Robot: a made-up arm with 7 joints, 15 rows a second.
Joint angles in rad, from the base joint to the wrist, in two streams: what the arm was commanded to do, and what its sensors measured. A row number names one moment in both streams.
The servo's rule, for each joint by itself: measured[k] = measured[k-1] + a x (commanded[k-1-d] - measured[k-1]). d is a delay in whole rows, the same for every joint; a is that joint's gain. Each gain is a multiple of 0.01, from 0.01 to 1. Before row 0 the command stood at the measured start. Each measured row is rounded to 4 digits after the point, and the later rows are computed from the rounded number. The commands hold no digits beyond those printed.
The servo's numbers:
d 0
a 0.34 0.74 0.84 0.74 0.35 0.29 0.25
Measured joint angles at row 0:
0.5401 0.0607 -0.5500 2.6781 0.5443 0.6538 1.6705
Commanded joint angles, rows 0 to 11:
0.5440 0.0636 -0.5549 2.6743 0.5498 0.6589 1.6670
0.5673 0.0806 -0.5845 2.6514 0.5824 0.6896 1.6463
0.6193 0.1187 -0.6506 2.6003 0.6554 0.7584 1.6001
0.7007 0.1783 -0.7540 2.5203 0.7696 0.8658 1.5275
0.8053 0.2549 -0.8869 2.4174 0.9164 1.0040 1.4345
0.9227 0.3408 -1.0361 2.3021 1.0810 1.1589 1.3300
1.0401 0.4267 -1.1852 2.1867 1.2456 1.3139 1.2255
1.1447 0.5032 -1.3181 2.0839 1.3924 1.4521 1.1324
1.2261 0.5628 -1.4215 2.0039 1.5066 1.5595 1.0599
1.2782 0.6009 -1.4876 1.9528 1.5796 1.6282 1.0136
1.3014 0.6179 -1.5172 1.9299 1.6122 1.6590 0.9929
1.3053 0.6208 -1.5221 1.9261 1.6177 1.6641 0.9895
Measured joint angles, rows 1 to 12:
0.5414 0.0628 -0.5541 2.6753 0.5462 0.6553 1.6696
0.5502 0.0760 -0.5796 2.6576 0.5589 0.6652 1.6638
0.5737 0.1076 -0.6392 2.6152 0.5927 0.6922 1.6479
0.6169 0.1599 -0.7356 2.5450 0.6546 0.7425 1.6178
0.6810 0.2302 -0.8627 2.4506 0.7462 0.8183 1.5720
0.7632 0.3120 -1.0084 2.3407 0.8634 0.9171 1.5115
0.8573 0.3969 -1.1569 2.2267 0.9972 1.0322 1.4400
0.9550 0.4756 -1.2923 2.1210 1.1355 1.1540 1.3631
1.0472 0.5401 -1.4008 2.0343 1.2654 1.2716 1.2873
1.1257 0.5851 -1.4737 1.9740 1.3754 1.3750 1.2189
1.1854 0.6094 -1.5102 1.9414 1.4583 1.4574 1.1624
1.2262 0.6178 -1.5202 1.9301 1.5141 1.5173 1.1192

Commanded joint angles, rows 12 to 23:
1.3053 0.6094 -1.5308 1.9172 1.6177 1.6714 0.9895
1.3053 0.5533 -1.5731 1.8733 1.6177 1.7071 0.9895
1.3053 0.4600 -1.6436 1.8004 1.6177 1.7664 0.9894
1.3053 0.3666 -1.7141 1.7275 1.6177 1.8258 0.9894
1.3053 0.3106 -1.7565 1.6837 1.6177 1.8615 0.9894
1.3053 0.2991 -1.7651 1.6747 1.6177 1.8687 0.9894
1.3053 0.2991 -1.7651 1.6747 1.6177 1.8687 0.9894
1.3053 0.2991 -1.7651 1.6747 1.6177 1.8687 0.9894
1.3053 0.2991 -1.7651 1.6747 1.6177 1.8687 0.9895
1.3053 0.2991 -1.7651 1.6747 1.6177 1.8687 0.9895
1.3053 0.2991 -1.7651 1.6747 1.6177 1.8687 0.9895
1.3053 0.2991 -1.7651 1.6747 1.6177 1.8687 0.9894
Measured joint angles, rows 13 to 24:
1.2531 0.6116 -1.5291 1.9206 1.5504 1.5620 1.0868
1.2708 0.5685 -1.5661 1.8856 1.5740 1.6041 1.0625
1.2825 0.4882 -1.6312 1.8226 1.5893 1.6512 1.0442
1.2903 0.3982 -1.7008 1.7522 1.5992 1.7018 1.0305
1.2954 0.3334 -1.7476 1.7015 1.6057 1.7481 1.0202
1.2988 0.3080 -1.7623 1.6817 1.6099 1.7831 1.0125
1.3010 0.3014 -1.7647 1.6765 1.6126 1.8079 1.0067
1.3025 0.2997 -1.7650 1.6752 1.6144 1.8255 1.0024
1.3035 0.2993 -1.7651 1.6748 1.6156 1.8380 0.9992
1.3041 0.2992 -1.7651 1.6747 1.6163 1.8469 0.9968
1.3045 0.2991 -1.7651 1.6747 1.6168 1.8532 0.9950
1.3048 0.2991 -1.7651 1.6747 1.6171 1.8577 0.9936

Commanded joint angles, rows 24 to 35:
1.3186 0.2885 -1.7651 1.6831 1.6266 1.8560 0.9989
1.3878 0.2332 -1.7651 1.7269 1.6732 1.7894 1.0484
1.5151 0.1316 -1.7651 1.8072 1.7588 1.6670 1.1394
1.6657 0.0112 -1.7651 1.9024 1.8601 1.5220 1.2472
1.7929 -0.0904 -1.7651 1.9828 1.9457 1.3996 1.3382
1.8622 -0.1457 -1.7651 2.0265 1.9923 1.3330 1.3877
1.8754 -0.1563 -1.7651 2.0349 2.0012 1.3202 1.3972
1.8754 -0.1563 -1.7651 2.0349 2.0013 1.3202 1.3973
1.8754 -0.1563 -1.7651 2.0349 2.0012 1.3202 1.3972
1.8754 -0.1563 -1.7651 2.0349 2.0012 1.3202 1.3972
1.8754 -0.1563 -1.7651 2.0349 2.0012 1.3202 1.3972
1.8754 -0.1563 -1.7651 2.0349 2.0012 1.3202 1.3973
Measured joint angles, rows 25 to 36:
1.3095 0.2913 -1.7651 1.6809 1.6204 1.8572 0.9949
1.3361 0.2483 -1.7651 1.7149 1.6389 1.8375 1.0083
1.3970 0.1619 -1.7651 1.7832 1.6809 1.7881 1.0411
1.4884 0.0504 -1.7651 1.8714 1.7436 1.7109 1.0926
1.5919 -0.0538 -1.7651 1.9538 1.8143 1.6206 1.1540
1.6838 -0.1218 -1.7651 2.0076 1.8766 1.5372 1.2124
1.7489 -0.1473 -1.7651 2.0278 1.9202 1.4743 1.2586
1.7919 -0.1540 -1.7651 2.0331 1.9486 1.4296 1.2933
1.8203 -0.1557 -1.7651 2.0344 1.9670 1.3979 1.3193
1.8390 -0.1561 -1.7651 2.0348 1.9790 1.3754 1.3388
1.8514 -0.1562 -1.7651 2.0349 1.9868 1.3594 1.3534
1.8596 -0.1563 -1.7651 2.0349 1.9918 1.3480 1.3644

